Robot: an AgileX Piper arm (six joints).
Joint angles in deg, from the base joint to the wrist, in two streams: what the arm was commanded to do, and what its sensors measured. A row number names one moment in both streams.
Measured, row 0:
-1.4, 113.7, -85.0, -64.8, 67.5, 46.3
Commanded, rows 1 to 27:
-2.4, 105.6, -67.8, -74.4, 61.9, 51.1
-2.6, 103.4, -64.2, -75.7, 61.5, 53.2
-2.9, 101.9, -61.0, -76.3, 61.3, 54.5
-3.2, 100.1, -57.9, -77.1, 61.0, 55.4
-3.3, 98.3, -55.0, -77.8, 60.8, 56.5
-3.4, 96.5, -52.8, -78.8, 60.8, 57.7
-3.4, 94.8, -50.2, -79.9, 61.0, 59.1
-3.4, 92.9, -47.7, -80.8, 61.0, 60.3
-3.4, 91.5, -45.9, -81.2, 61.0, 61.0
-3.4, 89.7, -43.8, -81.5, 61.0, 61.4
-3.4, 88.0, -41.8, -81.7, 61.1, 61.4
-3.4, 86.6, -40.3, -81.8, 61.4, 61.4
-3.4, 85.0, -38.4, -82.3, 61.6, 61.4
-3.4, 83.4, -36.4, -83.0, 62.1, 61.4
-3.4, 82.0, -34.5, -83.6, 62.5, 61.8
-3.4, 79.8, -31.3, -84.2, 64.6, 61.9
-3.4, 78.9, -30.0, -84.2, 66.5, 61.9
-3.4, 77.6, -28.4, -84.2, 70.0, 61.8
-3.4, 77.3, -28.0, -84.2, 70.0, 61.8
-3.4, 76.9, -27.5, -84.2, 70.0, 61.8
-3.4, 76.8, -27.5, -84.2, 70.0, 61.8
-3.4, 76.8, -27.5, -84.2, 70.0, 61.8
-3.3, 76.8, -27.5, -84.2, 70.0, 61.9
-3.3, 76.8, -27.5, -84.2, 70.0, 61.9
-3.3, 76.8, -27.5, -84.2, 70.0, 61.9
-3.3, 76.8, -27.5, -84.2, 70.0, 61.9
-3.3, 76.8, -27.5, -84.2, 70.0, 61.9
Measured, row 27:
-3.2, 77.1, -27.8, -83.3, 69.3, 61.3
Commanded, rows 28 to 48:
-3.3, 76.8, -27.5, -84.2, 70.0, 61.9
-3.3, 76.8, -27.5, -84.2, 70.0, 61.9
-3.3, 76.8, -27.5, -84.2, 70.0, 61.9
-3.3, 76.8, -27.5, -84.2, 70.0, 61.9
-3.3, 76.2, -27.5, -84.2, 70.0, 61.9
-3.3, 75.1, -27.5, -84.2, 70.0, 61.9
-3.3, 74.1, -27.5, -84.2, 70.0, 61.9
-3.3, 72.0, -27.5, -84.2, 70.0, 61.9
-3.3, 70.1, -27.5, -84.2, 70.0, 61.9
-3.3, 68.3, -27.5, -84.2, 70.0, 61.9
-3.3, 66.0, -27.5, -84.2, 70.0, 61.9
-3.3, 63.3, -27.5, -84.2, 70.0, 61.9
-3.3, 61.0, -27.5, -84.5, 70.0, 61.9
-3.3, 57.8, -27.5, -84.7, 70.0, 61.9
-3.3, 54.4, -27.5, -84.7, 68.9, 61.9
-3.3, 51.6, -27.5, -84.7, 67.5, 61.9
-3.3, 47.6, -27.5, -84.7, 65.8, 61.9
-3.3, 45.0, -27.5, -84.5, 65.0, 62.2
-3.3, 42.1, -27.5, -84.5, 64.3, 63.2
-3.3, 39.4, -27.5, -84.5, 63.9, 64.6
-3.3, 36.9, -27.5, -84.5, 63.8, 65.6
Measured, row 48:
-3.2, 45.4, -27.8, -84.0, 65.4, 62.1
